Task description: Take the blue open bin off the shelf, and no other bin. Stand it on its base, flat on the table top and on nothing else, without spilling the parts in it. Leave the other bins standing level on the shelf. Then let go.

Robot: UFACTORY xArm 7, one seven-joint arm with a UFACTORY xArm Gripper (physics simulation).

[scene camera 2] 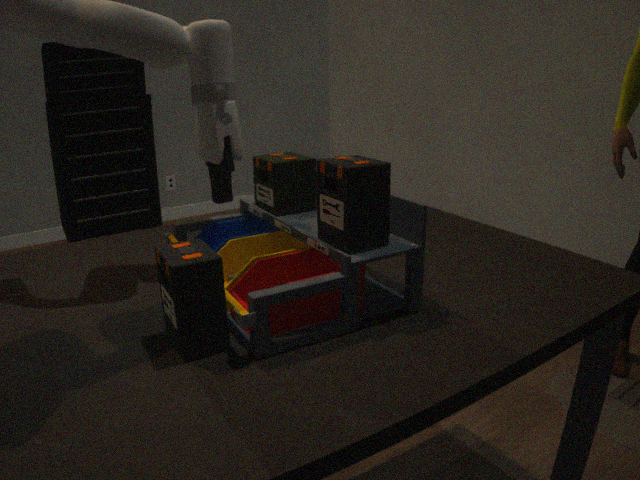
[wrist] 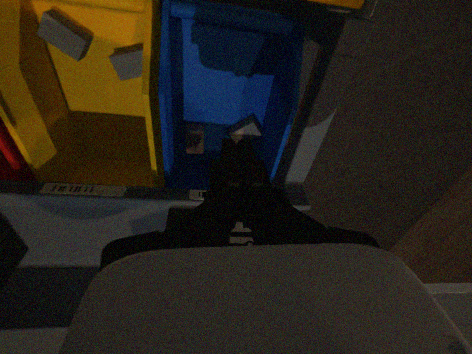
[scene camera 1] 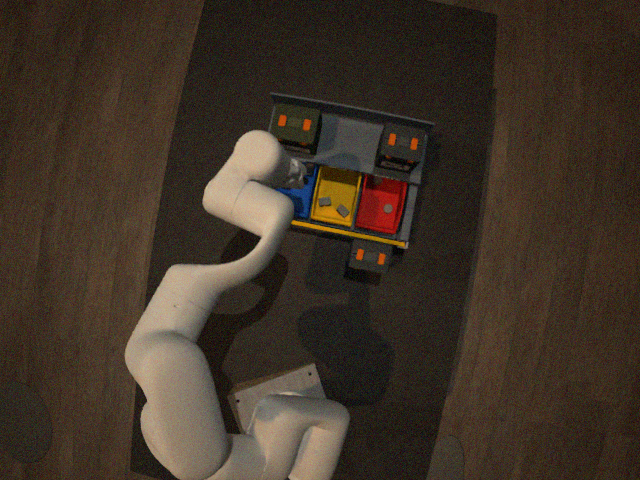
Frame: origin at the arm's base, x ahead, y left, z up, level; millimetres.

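Where they show: gripper, between the fingertips: point(scene camera 2: 222, 201) point(wrist: 233, 158).
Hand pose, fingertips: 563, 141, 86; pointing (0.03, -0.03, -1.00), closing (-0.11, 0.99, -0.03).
Observation:
Each offset is from my fingertips to the top centre of the thing, as dx, dy, dz. Level surfaces: height alone.
The blue open bin @(+21, +1, -50) point(scene camera 1: 303, 201) point(scene camera 2: 232, 228) point(wrist: 215, 97) sits in the shelf's lower front row, at the left end in scene camera 1, partly hidden there by the arm. In the wrist view a small brownish block @(+63, -24, -107) point(wrist: 195, 140) and a pale part @(+44, +30, -107) point(wrist: 246, 127) lie in it. The yellow bin @(+30, -108, -50) point(scene camera 1: 337, 186) point(scene camera 2: 258, 245) point(wrist: 100, 95) and red bin @(+40, -220, -50) point(scene camera 1: 376, 198) point(scene camera 2: 289, 271) stand beside it on the shelf. My gripper point(scene camera 2: 222, 200) point(wrist: 233, 158) is shut and empty, pointing down. Its fingertips hang over the blue bin's interior and appear above its rim in scene camera 2.
The shelf point(scene camera 1: 351, 136) point(scene camera 2: 294, 285) has a yellow front bar @(-75, -116, -66) point(scene camera 1: 351, 234). A green-black box @(+120, +11, +68) point(scene camera 1: 297, 112) point(scene camera 2: 284, 186) and a dark box @(+133, -219, +93) point(scene camera 1: 404, 150) point(scene camera 2: 356, 206) stand on its upper board. Another dark box @(-111, -225, +1) point(scene camera 1: 369, 259) point(scene camera 2: 193, 304) stands on the table @(dz -131) point(scene camera 1: 423, 320) before the red bin.

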